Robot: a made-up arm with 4 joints.
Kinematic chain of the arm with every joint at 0, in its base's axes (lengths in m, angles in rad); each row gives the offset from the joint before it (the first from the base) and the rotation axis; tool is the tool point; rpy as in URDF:
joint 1: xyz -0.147 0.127 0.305 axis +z
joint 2: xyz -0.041 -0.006 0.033 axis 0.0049 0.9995 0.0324
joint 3: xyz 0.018 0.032 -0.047 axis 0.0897 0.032 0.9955
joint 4: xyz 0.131 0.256 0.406 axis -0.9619 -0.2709 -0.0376
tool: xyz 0.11 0.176 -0.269 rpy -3.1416 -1.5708 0
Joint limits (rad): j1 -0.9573..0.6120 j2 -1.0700..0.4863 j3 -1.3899..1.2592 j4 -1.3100..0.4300
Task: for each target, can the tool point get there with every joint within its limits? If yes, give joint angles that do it. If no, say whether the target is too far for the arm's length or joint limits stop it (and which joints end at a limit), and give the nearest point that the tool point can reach.
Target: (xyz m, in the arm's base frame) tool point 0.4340 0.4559 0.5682
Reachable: yes | joints -0.5038 0.2359 -0.2268 -0.9714
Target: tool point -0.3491 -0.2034 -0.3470
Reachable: no: joint limits stop it (at a limit: joint 1, joint 2, joint 3) | nearest point -0.0865 -0.2433 0.2122 | short by 0.619 m
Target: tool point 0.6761 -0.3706 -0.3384
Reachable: no: too far | nearest point 0.3579 -0.1782 0.2175 | short by 0.669 m
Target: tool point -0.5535 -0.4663 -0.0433
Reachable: no: joint limits stop it (at a limit: joint 1, joint 2, joint 3, joint 4) | nearest point -0.0983 -0.2380 0.2185 | short by 0.573 m
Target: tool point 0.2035 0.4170 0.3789
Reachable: yes | joints 0.3298 0.0455 -0.7179 0.1607
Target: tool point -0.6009 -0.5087 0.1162
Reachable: no: joint limits stop it (at a limit: joint 1, joint 2, joint 3, joint 4) | nearest point -0.0983 -0.2380 0.2185 | short by 0.580 m
